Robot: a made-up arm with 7 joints.
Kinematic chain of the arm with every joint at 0, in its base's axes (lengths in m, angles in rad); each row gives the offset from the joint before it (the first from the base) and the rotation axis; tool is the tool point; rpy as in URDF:
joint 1: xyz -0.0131 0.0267 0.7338 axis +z
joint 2: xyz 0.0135 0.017 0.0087 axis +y
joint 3: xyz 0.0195 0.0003 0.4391 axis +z
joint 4: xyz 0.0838 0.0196 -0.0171 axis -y
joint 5: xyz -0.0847 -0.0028 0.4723 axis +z
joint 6: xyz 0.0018 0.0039 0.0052 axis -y
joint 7: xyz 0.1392 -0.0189 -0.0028 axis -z
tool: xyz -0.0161 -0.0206 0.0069 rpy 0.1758 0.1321 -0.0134
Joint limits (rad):
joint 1: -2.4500..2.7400
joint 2: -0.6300..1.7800
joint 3: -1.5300..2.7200
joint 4: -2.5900..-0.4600
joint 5: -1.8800..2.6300
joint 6: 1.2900..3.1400
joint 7: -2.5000..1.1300
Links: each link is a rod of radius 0.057 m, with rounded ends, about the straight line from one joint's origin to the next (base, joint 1, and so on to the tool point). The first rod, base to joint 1, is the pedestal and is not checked.
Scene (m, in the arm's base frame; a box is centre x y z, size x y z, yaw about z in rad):
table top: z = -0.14
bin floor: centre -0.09 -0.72 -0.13 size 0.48 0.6 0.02 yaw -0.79
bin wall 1: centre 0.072 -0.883 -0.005 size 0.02 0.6 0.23 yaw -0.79
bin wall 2: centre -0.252 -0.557 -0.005 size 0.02 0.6 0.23 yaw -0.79
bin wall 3: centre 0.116 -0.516 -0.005 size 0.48 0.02 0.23 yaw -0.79
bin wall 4: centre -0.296 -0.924 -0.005 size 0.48 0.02 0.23 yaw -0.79
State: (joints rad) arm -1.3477 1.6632 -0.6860 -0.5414 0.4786 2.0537 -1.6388
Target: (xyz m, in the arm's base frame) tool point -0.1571 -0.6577 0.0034
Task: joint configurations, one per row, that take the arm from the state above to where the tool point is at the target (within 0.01 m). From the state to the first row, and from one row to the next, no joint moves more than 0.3 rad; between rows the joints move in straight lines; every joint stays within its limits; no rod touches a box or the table.
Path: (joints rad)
1: -1.4224 1.7216 -0.4969 -0.8300 0.4832 1.9451 -1.6567
2: -1.4972 1.7800 -0.3079 -1.1186 0.4877 1.8365 -1.6746

